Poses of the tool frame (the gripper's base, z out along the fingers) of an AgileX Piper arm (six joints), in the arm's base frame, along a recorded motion.
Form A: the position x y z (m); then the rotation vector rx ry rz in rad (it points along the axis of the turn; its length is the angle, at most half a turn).
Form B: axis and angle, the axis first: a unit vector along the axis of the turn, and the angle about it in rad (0 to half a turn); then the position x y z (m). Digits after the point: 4 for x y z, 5 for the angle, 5 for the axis.
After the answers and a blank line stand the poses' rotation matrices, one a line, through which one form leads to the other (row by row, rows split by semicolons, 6 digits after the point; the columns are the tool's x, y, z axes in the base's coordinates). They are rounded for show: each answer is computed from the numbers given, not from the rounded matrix.
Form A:
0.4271 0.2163 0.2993 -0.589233 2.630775 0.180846
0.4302 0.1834 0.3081 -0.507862 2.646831 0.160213
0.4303 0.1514 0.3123 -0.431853 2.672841 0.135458
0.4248 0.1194 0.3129 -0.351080 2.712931 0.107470
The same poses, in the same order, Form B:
-0.21807 0.97363 0.06693 2.70201 0.4271 0.2163 0.2993
-0.18811 0.98035 0.05934 2.69987 0.4302 0.1834 0.3081
-0.15930 0.98596 0.04997 2.71089 0.4303 0.1514 0.3123
-0.12824 0.99097 0.03926 2.73766 0.4248 0.1194 0.3129

-0.814341 -0.432942 0.386535; -0.375977 0.900877 0.216938; -0.442142 0.031333 -0.896398
-0.836646 -0.376489 0.397844; -0.325753 0.925924 0.191181; -0.440351 0.030352 -0.897313
-0.860235 -0.320652 0.396456; -0.278928 0.946797 0.160545; -0.426842 0.027524 -0.903907
-0.887956 -0.259366 0.379820; -0.228508 0.965474 0.125075; -0.399147 0.024269 -0.916566

